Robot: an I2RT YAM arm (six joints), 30 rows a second.
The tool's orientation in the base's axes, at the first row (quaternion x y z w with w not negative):
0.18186 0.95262 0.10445 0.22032
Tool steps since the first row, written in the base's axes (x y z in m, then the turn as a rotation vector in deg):
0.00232 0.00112 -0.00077 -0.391 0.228 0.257
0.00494 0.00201 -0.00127 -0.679 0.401 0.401
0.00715 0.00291 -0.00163 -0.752 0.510 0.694
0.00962 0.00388 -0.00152 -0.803 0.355 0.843
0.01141 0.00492 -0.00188 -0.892 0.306 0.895
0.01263 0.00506 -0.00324 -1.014 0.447 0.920
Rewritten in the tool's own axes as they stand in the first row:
-0.00121 0.00150 0.00187 0.319 0.162 -0.378
-0.00286 0.00296 0.00362 0.572 0.274 -0.616
-0.00422 0.00435 0.00505 0.564 0.433 -0.895
-0.00595 0.00600 0.00620 0.489 0.318 -1.068
-0.00690 0.00739 0.00746 0.525 0.261 -1.161
-0.00735 0.00751 0.00924 0.673 0.360 -1.222

